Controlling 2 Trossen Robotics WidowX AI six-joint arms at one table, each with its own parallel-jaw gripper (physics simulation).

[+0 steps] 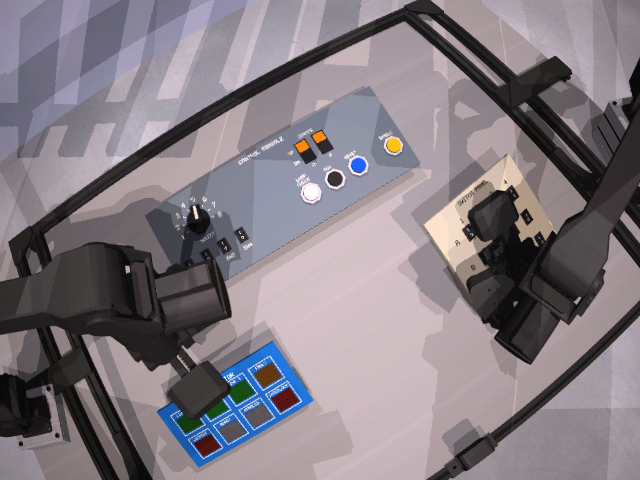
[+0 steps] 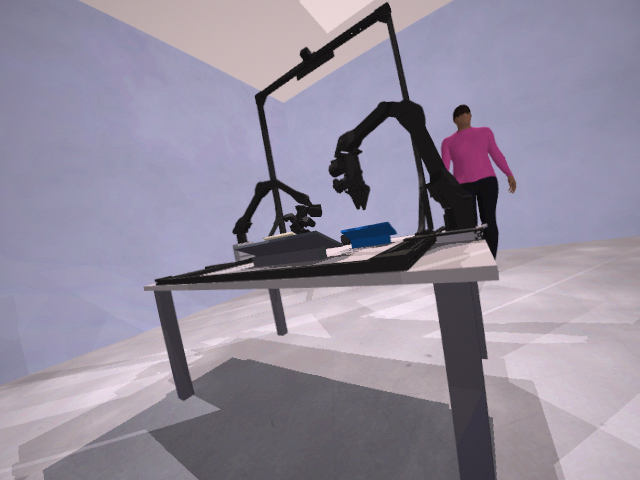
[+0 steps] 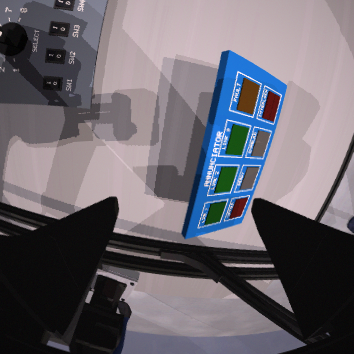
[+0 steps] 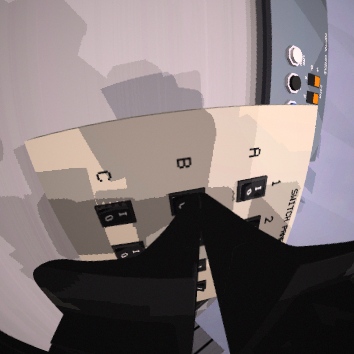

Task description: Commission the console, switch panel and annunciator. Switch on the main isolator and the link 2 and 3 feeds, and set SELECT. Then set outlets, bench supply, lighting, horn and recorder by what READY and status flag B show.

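Places are measured from the left arm's base along level axes (x ahead, y left, z up), in millimetres.
Pixels of known places: left gripper, fingertip midpoint: (image 1: 183, 362) (image 2: 361, 209) (image 3: 185, 204); right gripper, fingertip midpoint: (image 1: 482, 253) (image 4: 197, 199); left arm's base, link origin: (image 1: 34, 416) (image 2: 461, 228) (image 3: 109, 285); right arm's base, link origin: (image 2: 242, 243).
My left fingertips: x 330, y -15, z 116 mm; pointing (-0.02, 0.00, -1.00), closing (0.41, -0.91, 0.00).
Note:
For each thing: its top centre in the pictures, then the offset to it from my left fingertips. "pt": a spot on its surface instead.
- grey control console, surface spot: (image 1: 268, 206) pt 161 mm ahead, 219 mm left, 84 mm down
- blue annunciator, top centre: (image 3: 236, 165) (image 1: 224, 397) (image 2: 366, 225) 26 mm ahead, 44 mm right, 62 mm down
- grey READY tile, surface spot: (image 3: 247, 178) pt 13 mm ahead, 83 mm right, 94 mm down
- Switch A1, top centre: (image 4: 257, 191) (image 1: 470, 231) 411 mm ahead, 60 mm left, 44 mm down
The grey control console (image 1: 268, 206) (image 4: 285, 30) has its SELECT knob (image 1: 197, 219) (image 3: 12, 39) pointing near 5. Both status flags (image 1: 310, 146) show orange at the UP end. The blue annunciator (image 1: 305, 395) (image 3: 212, 115) has dull green link tiles and a grey READY tile (image 3: 247, 178). My left gripper (image 2: 361, 208) (image 3: 185, 204) is open and empty, above the annunciator. My right gripper (image 4: 197, 199) is shut and empty, its tips over switch B1 (image 4: 186, 201) on the cream switch panel (image 1: 444, 232) (image 4: 150, 135); contact cannot be told. The tips partly hide B1. Switch A1 (image 4: 252, 188) shows beside them.
White (image 1: 311, 192), black (image 1: 334, 178), blue (image 1: 358, 165) and yellow (image 1: 393, 145) buttons stand on the console. A black frame (image 1: 222, 108) edges the table. My right arm covers part of the switch panel. A person (image 2: 473, 155) in pink stands behind the table.

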